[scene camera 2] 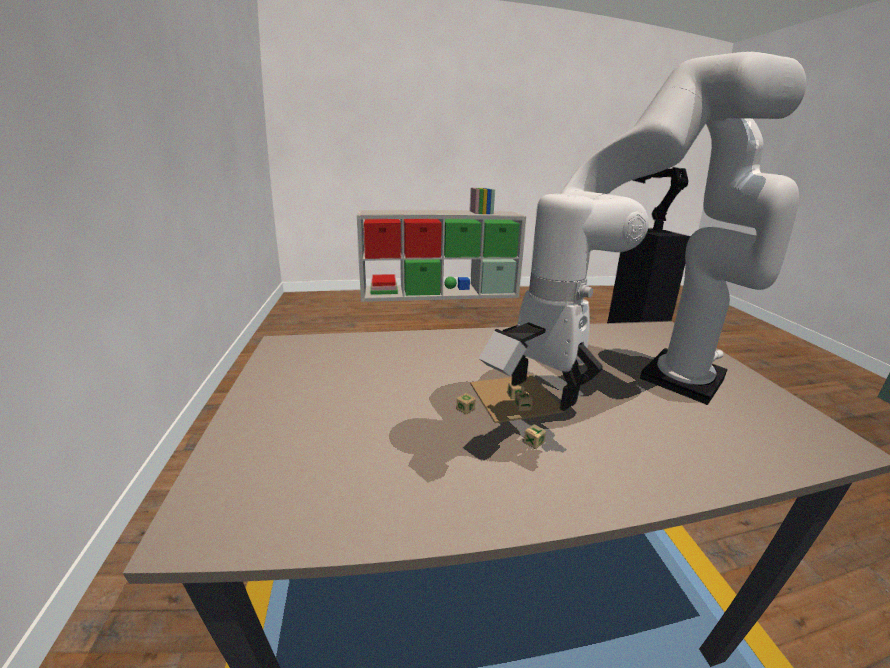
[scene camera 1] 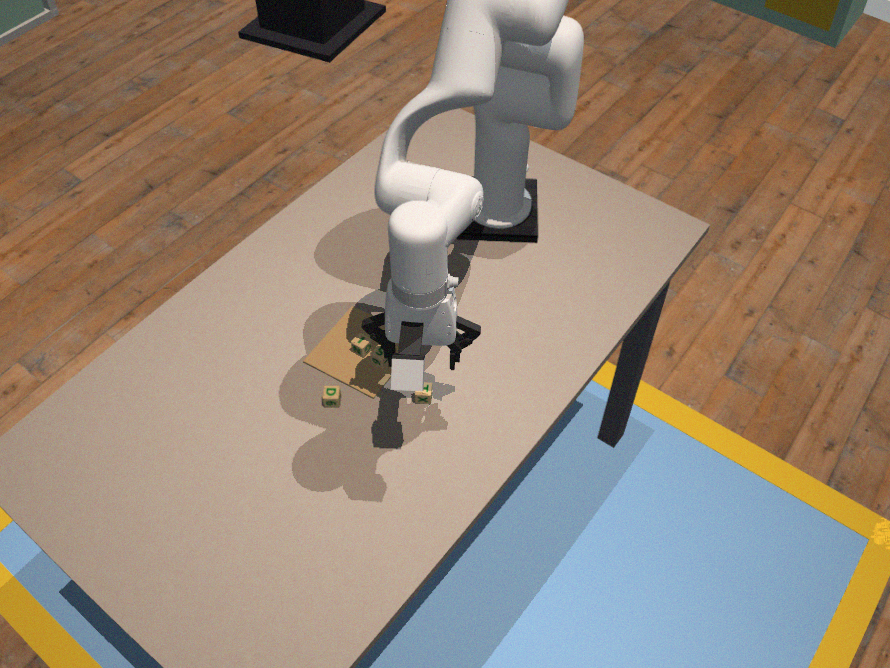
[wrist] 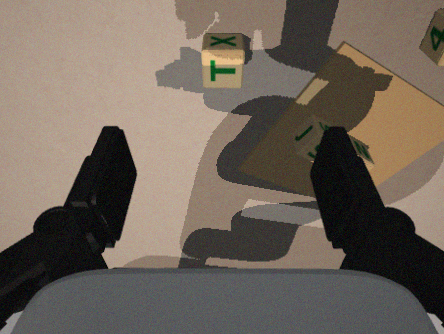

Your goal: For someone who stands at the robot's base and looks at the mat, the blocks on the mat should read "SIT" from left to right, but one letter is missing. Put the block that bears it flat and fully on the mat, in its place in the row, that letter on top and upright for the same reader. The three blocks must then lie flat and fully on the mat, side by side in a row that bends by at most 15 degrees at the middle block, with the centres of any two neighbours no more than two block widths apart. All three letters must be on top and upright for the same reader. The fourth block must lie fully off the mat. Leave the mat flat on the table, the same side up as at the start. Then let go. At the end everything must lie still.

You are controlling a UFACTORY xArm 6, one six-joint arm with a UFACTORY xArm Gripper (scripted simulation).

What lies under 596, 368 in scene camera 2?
My gripper.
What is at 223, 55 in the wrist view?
A T block.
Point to a tan mat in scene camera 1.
333, 356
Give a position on a tan mat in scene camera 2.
At 493, 394
